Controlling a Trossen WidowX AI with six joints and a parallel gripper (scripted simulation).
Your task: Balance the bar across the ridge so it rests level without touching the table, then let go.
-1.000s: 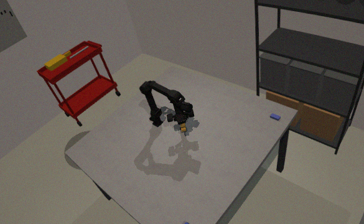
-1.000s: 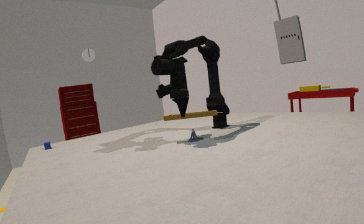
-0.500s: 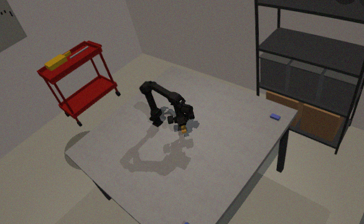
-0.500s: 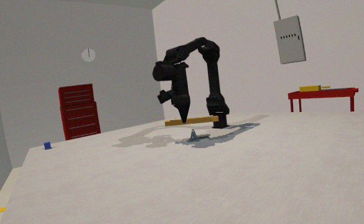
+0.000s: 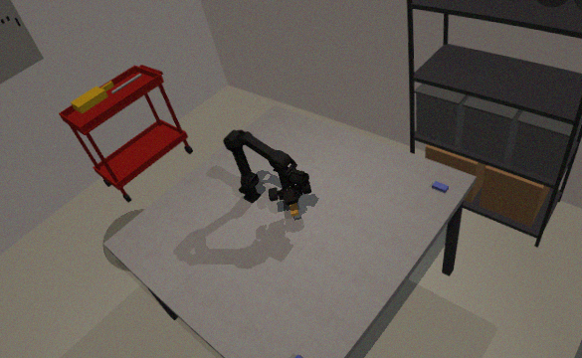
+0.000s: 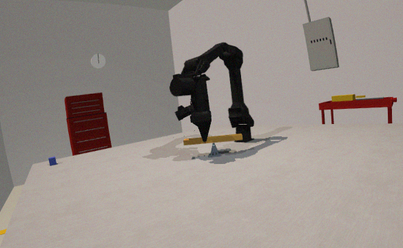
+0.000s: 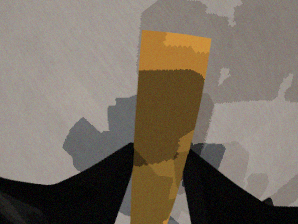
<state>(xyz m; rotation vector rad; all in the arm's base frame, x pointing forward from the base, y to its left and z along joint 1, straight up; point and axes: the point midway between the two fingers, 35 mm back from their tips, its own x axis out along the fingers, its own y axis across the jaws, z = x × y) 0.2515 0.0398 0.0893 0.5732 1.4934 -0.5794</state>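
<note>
My gripper tip is now 2 cm to the right of the bar and 2 cm past it. Also, from my gripper tip: blue block 49 cm ahead, 46 cm to the left, 5 cm below.
</note>
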